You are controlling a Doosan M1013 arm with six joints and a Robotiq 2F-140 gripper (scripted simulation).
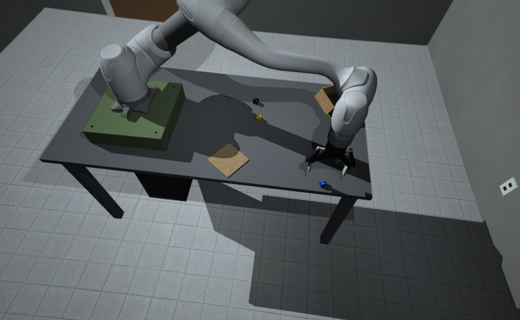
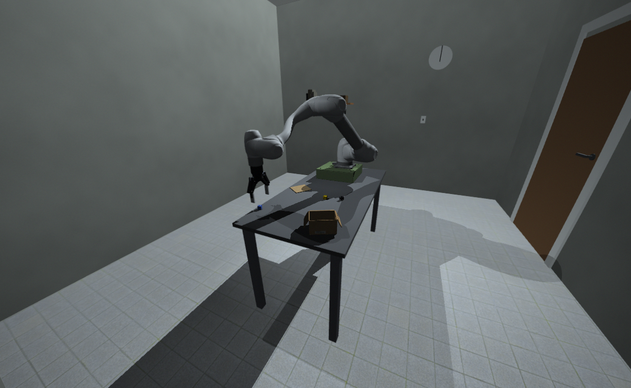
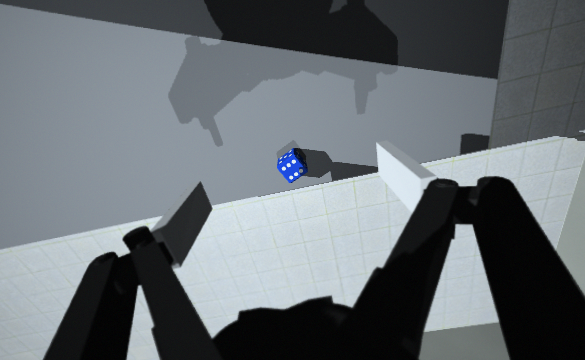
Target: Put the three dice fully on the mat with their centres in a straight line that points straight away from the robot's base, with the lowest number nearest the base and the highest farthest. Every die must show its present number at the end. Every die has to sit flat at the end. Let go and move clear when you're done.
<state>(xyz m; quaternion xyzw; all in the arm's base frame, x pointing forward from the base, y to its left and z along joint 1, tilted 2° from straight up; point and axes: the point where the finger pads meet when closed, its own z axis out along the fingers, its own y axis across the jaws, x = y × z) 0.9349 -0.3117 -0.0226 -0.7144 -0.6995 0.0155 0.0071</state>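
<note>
Right now the blue die is 2 cm to the right of my hand and 8 cm below it. The rest, counted from my hand: tan mat 44 cm behind, 7 cm to the left, 9 cm below; then cardboard box 7 cm ahead, 47 cm to the left, 5 cm below; then yellow die 33 cm behind, 34 cm to the left, 8 cm below.
</note>
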